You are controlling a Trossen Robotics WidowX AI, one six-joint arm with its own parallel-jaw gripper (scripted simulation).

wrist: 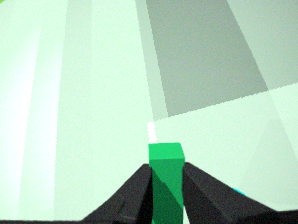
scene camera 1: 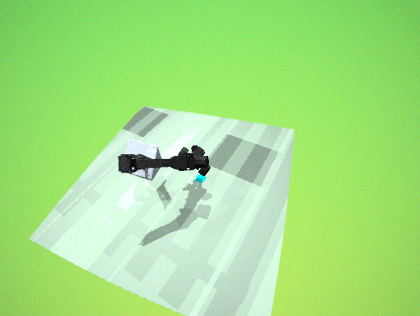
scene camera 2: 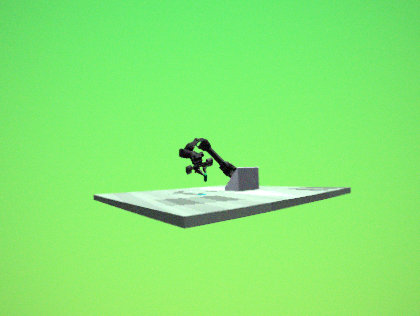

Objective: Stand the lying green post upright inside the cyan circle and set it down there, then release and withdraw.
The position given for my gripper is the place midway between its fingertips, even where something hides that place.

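My gripper (wrist: 165,171) is carrying a green post.
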